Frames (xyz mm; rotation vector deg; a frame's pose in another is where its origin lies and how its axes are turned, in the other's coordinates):
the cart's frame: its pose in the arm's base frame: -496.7 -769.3 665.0 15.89 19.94 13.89
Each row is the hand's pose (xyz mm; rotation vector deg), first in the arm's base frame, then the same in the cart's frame.
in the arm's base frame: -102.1 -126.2 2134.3 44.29 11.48 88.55
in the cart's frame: 98.2 978.3 1327.1 16.66 3.31 77.90
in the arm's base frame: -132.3 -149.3 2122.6 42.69 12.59 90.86
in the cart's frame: 67.7 958.8 1310.7 15.04 4.97 79.67
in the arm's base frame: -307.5 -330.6 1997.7 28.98 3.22 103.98
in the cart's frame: -105.2 783.6 1174.4 -0.22 0.38 91.72
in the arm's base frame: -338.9 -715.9 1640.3 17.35 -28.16 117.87
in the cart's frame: -134.2 320.0 926.6 -15.63 -24.03 109.62
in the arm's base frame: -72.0 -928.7 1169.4 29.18 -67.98 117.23
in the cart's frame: 191.2 -72.6 646.8 -7.16 -61.31 119.75
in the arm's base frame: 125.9 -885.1 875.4 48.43 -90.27 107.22
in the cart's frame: 472.2 -158.7 444.0 11.72 -85.00 118.45
